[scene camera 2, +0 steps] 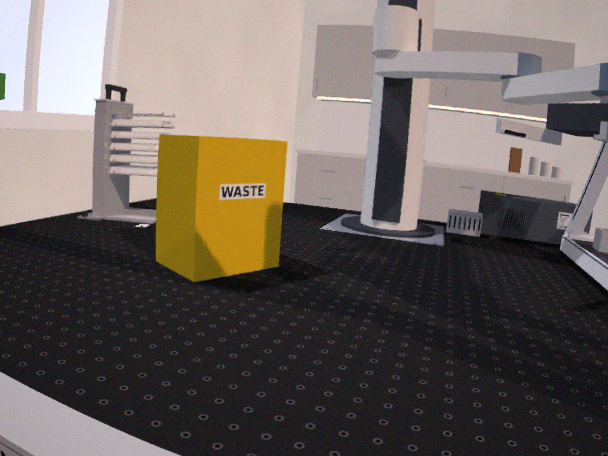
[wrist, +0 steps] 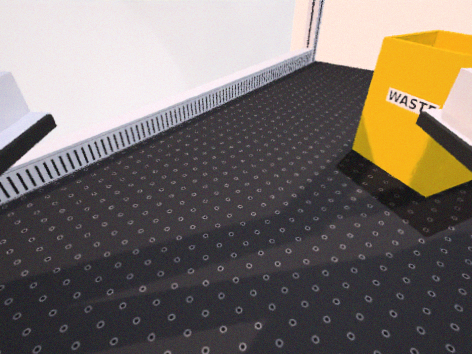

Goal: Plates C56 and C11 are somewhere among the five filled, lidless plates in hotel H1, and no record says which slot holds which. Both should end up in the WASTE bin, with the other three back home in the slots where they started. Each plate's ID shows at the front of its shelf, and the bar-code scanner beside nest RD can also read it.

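Where they show: gripper, fingertip midpoint: point(scene camera 2: 545, 127) point(wrist: 235, 98); arm's base, origin of the base link: point(scene camera 2: 387, 232).
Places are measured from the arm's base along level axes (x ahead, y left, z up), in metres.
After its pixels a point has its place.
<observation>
The yellow WASTE bin point(scene camera 2: 235, 225) {x 0.585, y -0.152, z 0.088 m} point(wrist: 415, 65) {x 0.587, y -0.153, z 0.187 m} stands on the dark perforated deck; its open top shows in the wrist view. A grey hotel rack point(scene camera 2: 102, 160) {x 0.387, y -0.609, z 0.150 m} with a black handle stands at the left in the scene view, behind the bin. It holds several pale, stacked plates or shelves, partly hidden by the bin. No plate ID is readable, and the rack's name does not show. My gripper point(wrist: 235, 98) {x 0.581, y 0.253, z 0.265 m} is wide open with no plate between its fingers. The right finger overlaps the bin's edge in the wrist view. The fingertips do not show in the scene view.
The arm's white column point(scene camera 2: 420, 165) {x 0.030, y 0.069, z 0.184 m} stands behind the bin, to its right. A small slotted grey box point(scene camera 2: 464, 229) {x -0.044, y 0.204, z 0.027 m} and a dark box point(scene camera 2: 537, 222) {x -0.035, y 0.400, z 0.074 m} stand right of it. A white frame point(scene camera 2: 582, 257) {x 0.231, y 0.450, z 0.046 m} is at the right edge. A slotted rail point(wrist: 165, 120) {x 1.004, y -0.008, z 0.032 m} borders the deck.
</observation>
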